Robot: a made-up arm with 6 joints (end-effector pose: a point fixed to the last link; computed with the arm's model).
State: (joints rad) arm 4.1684 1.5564 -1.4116 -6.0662 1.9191 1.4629
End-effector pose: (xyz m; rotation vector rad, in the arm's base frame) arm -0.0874 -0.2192 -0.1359 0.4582 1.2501 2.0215
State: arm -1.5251 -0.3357 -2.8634 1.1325 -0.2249 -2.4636
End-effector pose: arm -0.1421 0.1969 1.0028 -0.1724 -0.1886 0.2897
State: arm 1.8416 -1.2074 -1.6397 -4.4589 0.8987 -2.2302
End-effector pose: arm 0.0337 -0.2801 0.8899 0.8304 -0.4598 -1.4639
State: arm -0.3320 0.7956 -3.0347 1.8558 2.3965 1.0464
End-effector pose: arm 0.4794 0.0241 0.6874 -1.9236 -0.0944 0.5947
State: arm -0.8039 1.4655 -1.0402 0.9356 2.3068 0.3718
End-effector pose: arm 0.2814 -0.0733 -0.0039 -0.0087 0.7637 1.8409
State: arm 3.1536 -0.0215 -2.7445 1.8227 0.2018 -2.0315
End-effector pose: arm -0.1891 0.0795 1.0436 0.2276 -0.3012 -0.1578
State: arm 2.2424 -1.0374 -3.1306 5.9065 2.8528 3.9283
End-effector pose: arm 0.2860 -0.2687 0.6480 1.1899 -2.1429 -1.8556
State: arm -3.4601 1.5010 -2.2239 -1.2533 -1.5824 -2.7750
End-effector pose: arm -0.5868 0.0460 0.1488 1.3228 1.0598 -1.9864
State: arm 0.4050 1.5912 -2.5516 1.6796 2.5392 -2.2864
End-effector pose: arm 0.4858 0.4034 0.0983 0.0518 -1.0410 -0.6671
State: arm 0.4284 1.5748 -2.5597 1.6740 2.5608 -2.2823
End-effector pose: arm 0.4755 0.4130 0.1112 0.0951 -1.0517 -0.6330
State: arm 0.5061 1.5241 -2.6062 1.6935 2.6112 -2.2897
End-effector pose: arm 0.4441 0.4457 0.1588 0.2538 -1.0817 -0.5835
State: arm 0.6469 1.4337 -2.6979 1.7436 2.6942 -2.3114
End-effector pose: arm 0.3754 0.4928 0.2445 0.5571 -1.1036 -0.5079
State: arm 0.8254 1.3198 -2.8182 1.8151 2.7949 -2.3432
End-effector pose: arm 0.2709 0.5227 0.3457 0.9574 -1.0657 -0.4067
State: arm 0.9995 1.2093 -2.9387 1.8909 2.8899 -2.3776
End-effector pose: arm 0.1628 0.5165 0.4319 1.3535 -0.9525 -0.3010
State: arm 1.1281 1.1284 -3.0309 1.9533 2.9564 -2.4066
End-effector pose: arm 0.0868 0.4905 0.4861 1.6435 -0.8153 -0.2249
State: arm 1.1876 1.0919 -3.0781 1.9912 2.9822 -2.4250
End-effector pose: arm 0.0540 0.4728 0.5093 1.7790 -0.7276 -0.2013
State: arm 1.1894 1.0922 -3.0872 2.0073 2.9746 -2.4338
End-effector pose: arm 0.0527 0.4716 0.5125 1.7912 -0.7080 -0.2228
